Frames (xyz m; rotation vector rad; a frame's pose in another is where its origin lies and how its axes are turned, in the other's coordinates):
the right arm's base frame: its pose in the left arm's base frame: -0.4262 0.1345 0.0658 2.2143 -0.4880 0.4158
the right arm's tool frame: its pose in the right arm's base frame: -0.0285 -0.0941 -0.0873 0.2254 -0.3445 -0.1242
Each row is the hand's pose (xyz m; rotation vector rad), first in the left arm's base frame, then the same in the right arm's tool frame.
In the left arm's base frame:
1: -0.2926 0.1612 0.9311 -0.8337 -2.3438 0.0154
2: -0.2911 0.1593 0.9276 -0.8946 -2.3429 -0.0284
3: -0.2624 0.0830 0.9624 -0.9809 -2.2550 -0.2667
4: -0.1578 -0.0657 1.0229 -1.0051 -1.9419 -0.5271
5: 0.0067 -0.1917 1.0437 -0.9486 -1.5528 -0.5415
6: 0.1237 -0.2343 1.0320 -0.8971 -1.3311 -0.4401
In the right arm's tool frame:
1: 0.2558 0.4936 -0.7079 1.2099 0.5448 -2.7482
2: 0.2575 0.4927 -0.7041 1.1922 0.5852 -2.6942
3: 0.3147 0.5599 -0.6962 1.2919 0.7956 -2.5112
4: 0.4706 0.6699 -0.6790 1.6479 0.9677 -2.1878
5: 0.6698 0.7205 -0.6453 2.0958 0.8588 -1.8741
6: 0.7921 0.7061 -0.6234 2.3473 0.6550 -1.7112

